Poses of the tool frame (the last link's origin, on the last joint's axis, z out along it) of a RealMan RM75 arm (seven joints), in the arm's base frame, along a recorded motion.
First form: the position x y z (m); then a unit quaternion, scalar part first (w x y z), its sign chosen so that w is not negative.
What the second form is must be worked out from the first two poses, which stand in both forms.
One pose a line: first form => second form
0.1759, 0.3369, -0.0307, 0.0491, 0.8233, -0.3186, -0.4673 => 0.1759, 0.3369, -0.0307, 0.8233, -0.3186, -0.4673, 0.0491
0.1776, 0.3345, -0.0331, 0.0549, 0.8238, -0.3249, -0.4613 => 0.1776, 0.3345, -0.0331, 0.8238, -0.3249, -0.4613, 0.0549
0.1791, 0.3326, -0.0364, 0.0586, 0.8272, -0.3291, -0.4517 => 0.1791, 0.3326, -0.0364, 0.8272, -0.3291, -0.4517, 0.0586
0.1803, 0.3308, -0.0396, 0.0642, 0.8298, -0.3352, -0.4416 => 0.1803, 0.3308, -0.0396, 0.8298, -0.3352, -0.4416, 0.0642
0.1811, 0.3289, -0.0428, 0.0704, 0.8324, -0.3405, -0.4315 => 0.1811, 0.3289, -0.0428, 0.8324, -0.3405, -0.4315, 0.0704
